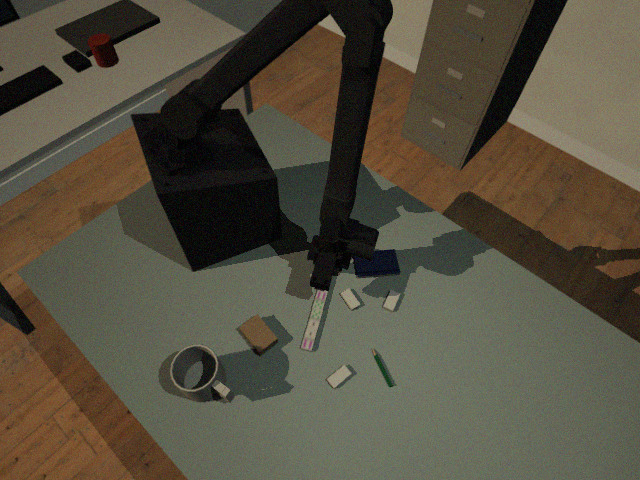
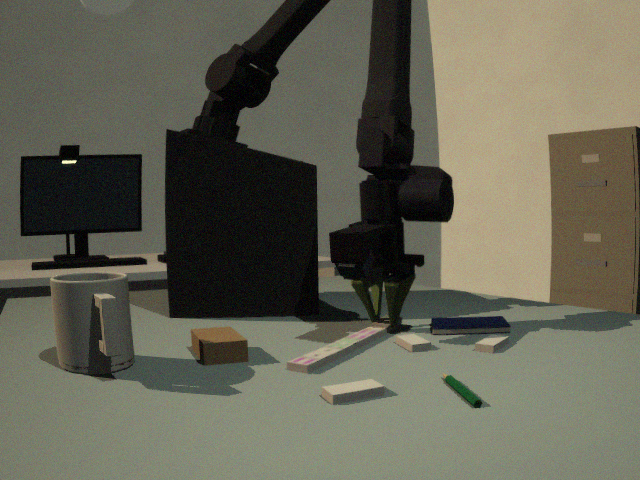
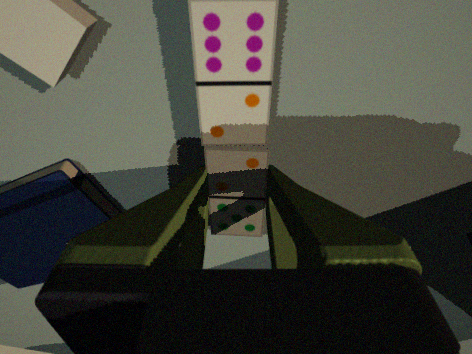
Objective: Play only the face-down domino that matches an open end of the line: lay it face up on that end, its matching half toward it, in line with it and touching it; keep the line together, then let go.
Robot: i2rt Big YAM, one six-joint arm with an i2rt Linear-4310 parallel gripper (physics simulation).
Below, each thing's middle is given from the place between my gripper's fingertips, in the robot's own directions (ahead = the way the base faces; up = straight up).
I see my gripper 80 mm short of the blue book (image 2: 496, 324) and 100 mm to the right of it. The rest, counted from my hand: brown block (image 2: 221, 345) 20 mm ahead, 250 mm to the right, 10 mm above; grey mug (image 2: 91, 310) 30 mm ahead, 400 mm to the right, 50 mm above.
